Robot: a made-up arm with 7 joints.
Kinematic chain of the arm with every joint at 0, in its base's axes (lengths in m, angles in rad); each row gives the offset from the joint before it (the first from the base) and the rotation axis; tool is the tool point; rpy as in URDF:
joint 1: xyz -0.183 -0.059 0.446 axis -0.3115 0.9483 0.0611
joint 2: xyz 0.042 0 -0.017 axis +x
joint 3: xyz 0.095 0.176 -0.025 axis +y
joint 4: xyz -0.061 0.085 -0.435 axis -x
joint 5: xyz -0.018 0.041 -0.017 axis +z
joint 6: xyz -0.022 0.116 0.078 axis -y
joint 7: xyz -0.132 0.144 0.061 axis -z
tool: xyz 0.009 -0.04 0 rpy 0.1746 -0.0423 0.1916
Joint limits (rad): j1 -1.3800..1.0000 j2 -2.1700..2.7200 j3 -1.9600..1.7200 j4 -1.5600..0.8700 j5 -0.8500..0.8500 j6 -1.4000..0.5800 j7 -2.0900..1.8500
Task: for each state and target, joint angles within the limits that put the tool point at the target. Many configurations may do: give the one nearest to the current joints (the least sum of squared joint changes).
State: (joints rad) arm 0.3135 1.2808 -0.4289 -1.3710 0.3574 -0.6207 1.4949
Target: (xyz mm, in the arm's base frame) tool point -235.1 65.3 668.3
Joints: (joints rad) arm 0.2014 1.6900 -0.0836 -1.0340 0.1424 -0.6296 1.5588
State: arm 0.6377 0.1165 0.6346 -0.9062 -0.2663 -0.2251 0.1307
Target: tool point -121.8 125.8 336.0
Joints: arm 0.0569 0.2222 0.4206 -1.3021 -0.6867 -0.5110 0.1965
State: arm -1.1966 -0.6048 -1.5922 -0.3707 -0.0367 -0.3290 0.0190
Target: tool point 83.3 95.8 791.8
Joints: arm -1.3800 -0.1749 -1.9600 -1.0068 0.1174 -0.4566 0.0041
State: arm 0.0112 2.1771 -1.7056 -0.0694 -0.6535 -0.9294 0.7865
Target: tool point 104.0 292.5 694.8
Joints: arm 0.2294 1.2468 -1.3253 -0.4143 -0.1377 -0.7104 0.8427
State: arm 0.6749 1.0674 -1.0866 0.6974 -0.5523 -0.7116 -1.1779
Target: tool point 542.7 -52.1 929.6
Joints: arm 0.1066 1.6033 -1.5644 0.8503 -0.6077 -0.7071 -1.2526
